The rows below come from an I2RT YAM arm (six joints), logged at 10 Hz.
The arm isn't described. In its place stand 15 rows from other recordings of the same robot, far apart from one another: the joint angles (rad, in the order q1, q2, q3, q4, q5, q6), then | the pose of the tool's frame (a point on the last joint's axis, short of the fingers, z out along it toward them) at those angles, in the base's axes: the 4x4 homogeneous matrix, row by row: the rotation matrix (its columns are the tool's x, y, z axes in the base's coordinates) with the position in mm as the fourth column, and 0 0 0 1 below.
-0.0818, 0.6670, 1.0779, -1.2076, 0.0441, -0.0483 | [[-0.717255 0.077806 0.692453 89.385], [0.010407 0.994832 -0.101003 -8.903], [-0.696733 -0.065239 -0.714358 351.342], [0 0 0 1]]
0.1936, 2.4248, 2.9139, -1.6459, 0.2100, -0.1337 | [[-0.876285 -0.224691 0.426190 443.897], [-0.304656 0.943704 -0.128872 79.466], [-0.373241 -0.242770 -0.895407 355.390], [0 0 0 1]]
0.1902, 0.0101, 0.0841, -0.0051, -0.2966, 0.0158 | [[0.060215 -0.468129 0.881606 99.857], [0.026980 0.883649 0.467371 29.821], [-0.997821 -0.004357 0.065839 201.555], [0 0 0 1]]
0.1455, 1.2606, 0.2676, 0.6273, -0.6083, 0.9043 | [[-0.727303 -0.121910 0.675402 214.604], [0.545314 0.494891 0.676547 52.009], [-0.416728 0.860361 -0.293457 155.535], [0 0 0 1]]
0.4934, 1.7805, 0.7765, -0.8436, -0.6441, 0.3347 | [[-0.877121 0.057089 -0.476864 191.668], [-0.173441 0.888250 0.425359 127.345], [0.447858 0.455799 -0.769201 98.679], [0 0 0 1]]
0.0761, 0.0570, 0.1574, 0.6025, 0.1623, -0.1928 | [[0.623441 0.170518 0.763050 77.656], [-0.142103 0.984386 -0.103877 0.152], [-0.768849 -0.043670 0.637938 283.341], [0 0 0 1]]
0.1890, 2.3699, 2.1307, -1.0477, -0.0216, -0.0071 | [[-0.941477 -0.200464 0.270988 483.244], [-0.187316 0.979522 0.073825 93.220], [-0.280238 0.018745 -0.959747 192.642], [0 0 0 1]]
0.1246, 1.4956, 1.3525, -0.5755, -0.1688, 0.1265 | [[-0.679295 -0.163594 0.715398 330.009], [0.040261 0.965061 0.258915 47.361], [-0.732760 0.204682 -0.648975 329.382], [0 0 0 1]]
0.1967, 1.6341, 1.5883, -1.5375, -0.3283, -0.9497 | [[-0.423430 -0.902850 -0.074622 275.147], [-0.869323 0.381761 0.313904 66.535], [-0.254920 0.197787 -0.946518 318.002], [0 0 0 1]]
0.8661, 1.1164, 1.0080, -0.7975, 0.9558, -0.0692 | [[-0.500769 -0.148061 0.852824 159.813], [-0.650481 0.714385 -0.257929 143.053], [-0.571056 -0.683909 -0.454053 309.454], [0 0 0 1]]
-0.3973, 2.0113, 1.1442, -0.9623, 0.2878, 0.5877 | [[-0.573280 0.747324 -0.335941 281.195], [0.817109 0.551808 -0.166854 -128.952], [0.060680 -0.370154 -0.926986 99.780], [0 0 0 1]]
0.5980, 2.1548, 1.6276, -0.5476, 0.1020, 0.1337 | [[-0.789702 -0.418481 0.448602 381.844], [-0.377495 0.907873 0.182386 255.728], [-0.483598 -0.025314 -0.874924 166.107], [0 0 0 1]]
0.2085, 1.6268, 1.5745, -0.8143, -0.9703, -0.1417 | [[-0.647832 -0.738444 0.187124 329.991], [-0.218632 0.415536 0.882910 99.840], [-0.729736 0.531066 -0.430644 352.469], [0 0 0 1]]
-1.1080, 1.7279, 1.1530, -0.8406, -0.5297, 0.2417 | [[-0.251785 0.821433 0.511714 157.060], [0.967296 0.230371 0.106145 -274.499], [-0.030693 0.521705 -0.852574 187.925], [0 0 0 1]]
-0.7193, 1.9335, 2.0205, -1.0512, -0.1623, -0.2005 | [[-0.721368 0.446174 0.529676 315.786], [0.370530 0.894793 -0.249105 -268.928], [-0.585094 0.016565 -0.810796 351.725], [0 0 0 1]]
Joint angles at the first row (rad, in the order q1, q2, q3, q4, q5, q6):
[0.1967, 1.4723, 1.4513, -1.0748, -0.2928, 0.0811]
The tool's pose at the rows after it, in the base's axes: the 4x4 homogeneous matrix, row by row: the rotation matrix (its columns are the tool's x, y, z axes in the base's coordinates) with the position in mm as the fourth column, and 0 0 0 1 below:
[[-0.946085 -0.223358 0.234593 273.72], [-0.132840 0.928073 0.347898 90.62], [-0.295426 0.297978 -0.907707 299.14], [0 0 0 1]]
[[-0.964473 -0.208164 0.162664 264.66], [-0.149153 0.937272 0.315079 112.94], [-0.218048 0.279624 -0.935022 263.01], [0 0 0 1]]
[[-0.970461 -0.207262 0.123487 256.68], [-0.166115 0.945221 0.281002 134.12], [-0.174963 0.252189 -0.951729 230.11], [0 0 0 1]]
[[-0.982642 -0.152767 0.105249 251.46], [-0.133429 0.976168 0.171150 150.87], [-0.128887 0.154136 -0.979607 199.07], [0 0 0 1]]
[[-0.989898 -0.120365 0.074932 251.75], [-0.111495 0.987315 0.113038 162.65], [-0.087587 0.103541 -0.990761 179.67], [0 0 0 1]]
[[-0.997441 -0.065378 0.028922 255.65], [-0.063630 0.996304 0.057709 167.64], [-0.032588 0.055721 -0.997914 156.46], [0 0 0 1]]
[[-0.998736 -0.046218 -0.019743 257.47], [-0.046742 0.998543 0.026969 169.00], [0.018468 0.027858 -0.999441 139.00], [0 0 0 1]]
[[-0.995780 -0.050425 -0.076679 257.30], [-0.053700 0.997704 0.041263 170.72], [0.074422 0.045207 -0.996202 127.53], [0 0 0 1]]
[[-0.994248 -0.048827 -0.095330 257.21], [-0.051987 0.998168 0.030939 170.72], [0.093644 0.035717 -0.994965 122.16], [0 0 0 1]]
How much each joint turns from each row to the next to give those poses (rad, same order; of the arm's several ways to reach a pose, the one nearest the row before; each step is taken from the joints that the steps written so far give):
[0.0900, 0.0256, -0.0969, -0.0103, 0.0221, 0.0648]
[0.0877, 0.0190, -0.1159, 0.0706, 0.0348, 0.0759]
[0.0828, 0.0336, -0.0939, 0.0915, 0.0370, 0.0672]
[0.0717, 0.0641, -0.0534, 0.0546, 0.1041, 0.1033]
[0.0382, 0.0683, -0.0026, 0.0164, 0.0397, 0.0615]
[0.0095, 0.0824, -0.0001, 0.0137, 0.0225, 0.0591]
[0.0004, 0.0602, -0.0007, 0.0035, -0.0008, 0.0176]
[0.0000, 0.0401, 0.0000, 0.0000, -0.0431, -0.0073]
[0.0000, 0.0187, 0.0000, -0.0027, -0.0015, 0.0008]

